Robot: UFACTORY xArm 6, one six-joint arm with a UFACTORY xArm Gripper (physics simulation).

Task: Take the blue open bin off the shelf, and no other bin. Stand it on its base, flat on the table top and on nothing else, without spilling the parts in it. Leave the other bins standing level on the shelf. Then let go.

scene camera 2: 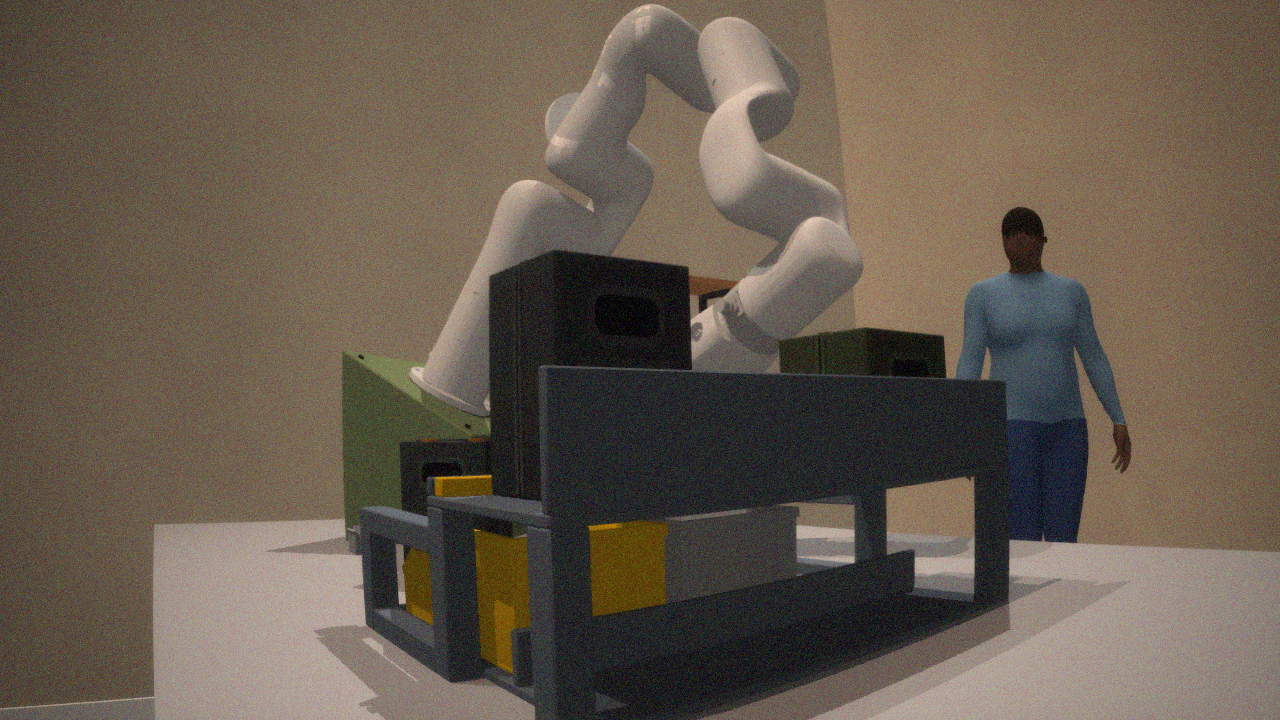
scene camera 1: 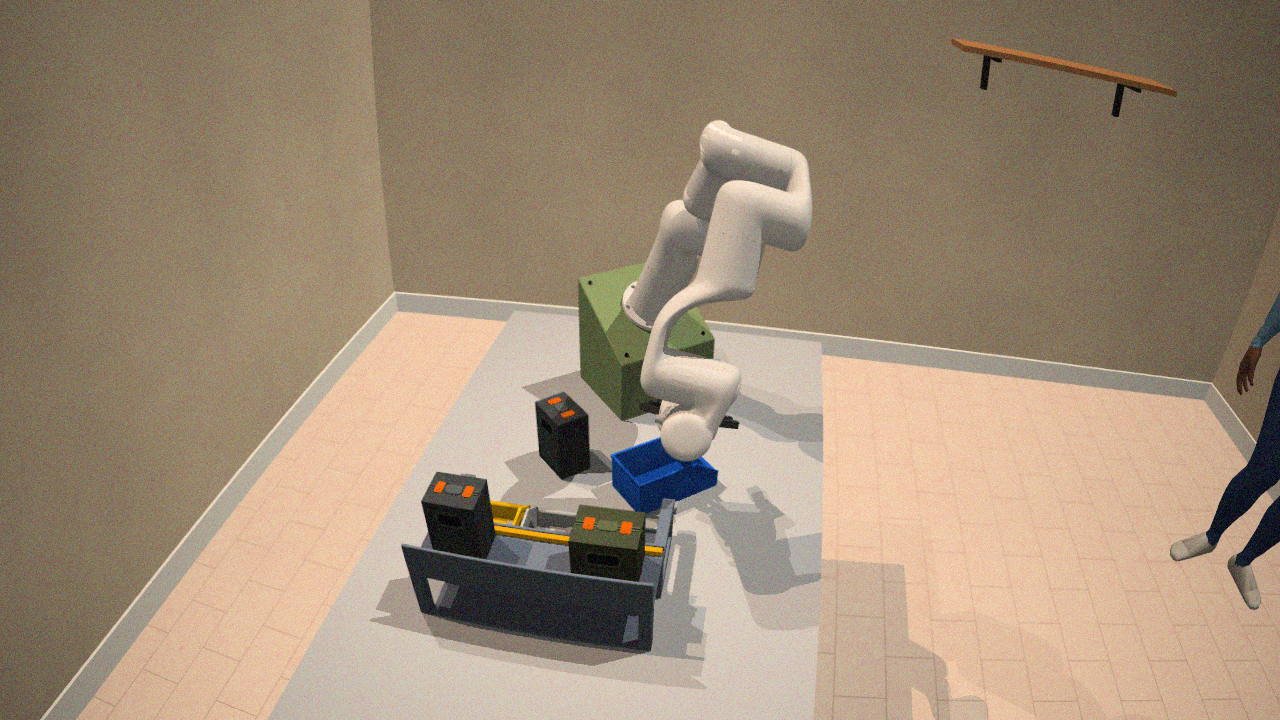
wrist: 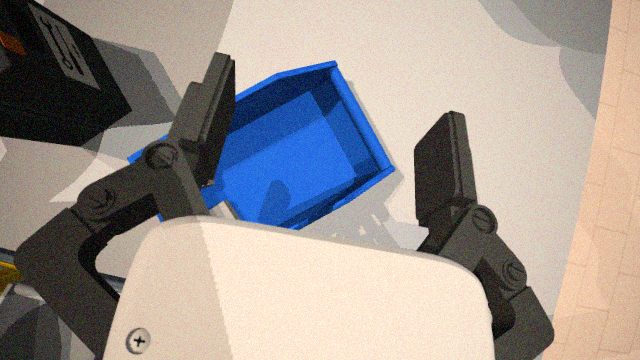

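Pixels of known places: gripper, fingertip midpoint: [wrist: 336, 105]; arm's base, origin of the base link: [scene camera 2: 449, 394] [scene camera 1: 651, 306].
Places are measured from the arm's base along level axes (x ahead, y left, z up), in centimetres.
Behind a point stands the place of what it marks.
Note:
The blue open bin [scene camera 1: 642, 488] {z -12.7, x 42.9, y 6.5 cm} [wrist: 280, 165] {z -18.9, x 33.9, y 9.3 cm} stands apart from the shelf, on its base on the table top [scene camera 1: 742, 653] {z -19.2, x 72.2, y 27.9 cm}. It does not show in scene camera 2. Part of its inside is hidden by a finger and the gripper body; its parts cannot be made out clearly. My gripper [scene camera 1: 691, 415] {z -3.0, x 31.1, y 12.7 cm} [wrist: 336, 105] {z -3.0, x 31.1, y 12.7 cm} is open and empty above the bin's area, one finger across the bin in the wrist view and the other beyond its side. The yellow bin [scene camera 1: 510, 512] {z -17.0, x 50.0, y -16.0 cm} [scene camera 2: 626, 562] {z -13.1, x 66.3, y -14.5 cm} and the grey bin [scene camera 2: 733, 550] {z -13.3, x 66.0, y -6.4 cm} stand in the shelf [scene camera 1: 537, 591] {z -7.8, x 74.8, y -3.1 cm} [scene camera 2: 760, 438] {z -6.3, x 75.1, y -12.3 cm} and look level.
A black case [scene camera 1: 563, 438] {z -9.5, x 35.9, y -9.5 cm} [wrist: 45, 95] {z -10.1, x 33.0, y -6.6 cm} stands on the table beside the blue bin. Another black case [scene camera 1: 458, 519] {z 0.6, x 71.0, y -15.6 cm} [scene camera 2: 617, 313] {z 0.1, x 71.1, y -17.8 cm} and a green case [scene camera 1: 606, 546] {z 0.3, x 70.8, y 6.5 cm} [scene camera 2: 886, 353] {z -1.2, x 71.0, y 3.2 cm} stand on the shelf. The green robot base [scene camera 1: 599, 349] {z -7.0, x 8.2, y -9.3 cm} is behind. A person [scene camera 1: 1263, 456] [scene camera 2: 1029, 349] stands off to the right.

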